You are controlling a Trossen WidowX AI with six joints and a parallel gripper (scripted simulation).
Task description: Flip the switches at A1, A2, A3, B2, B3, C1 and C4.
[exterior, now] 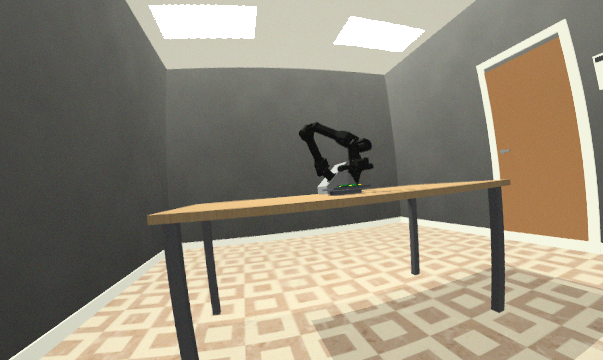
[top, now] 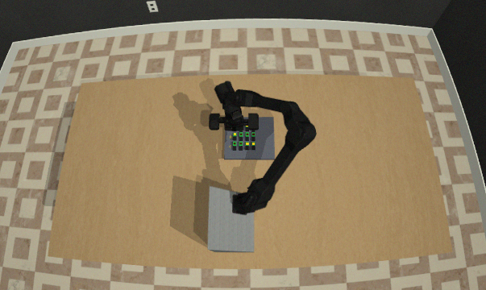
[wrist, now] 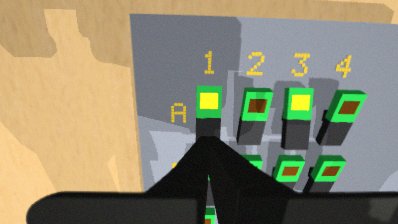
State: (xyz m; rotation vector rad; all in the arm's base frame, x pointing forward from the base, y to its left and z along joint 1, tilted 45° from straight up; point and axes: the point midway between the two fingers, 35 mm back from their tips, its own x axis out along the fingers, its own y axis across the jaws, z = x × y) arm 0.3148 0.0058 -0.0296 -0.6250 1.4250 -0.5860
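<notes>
My gripper is now 2 cm short of the switch A2, 2 cm to the left of it and 4 cm above it. Also, from my hand: switch B1 (2 cm behind, 4 cm below); switch A1 (2 cm ahead, 4 cm below); switch B2 (2 cm behind, 2 cm to the right, 4 cm below).
</notes>
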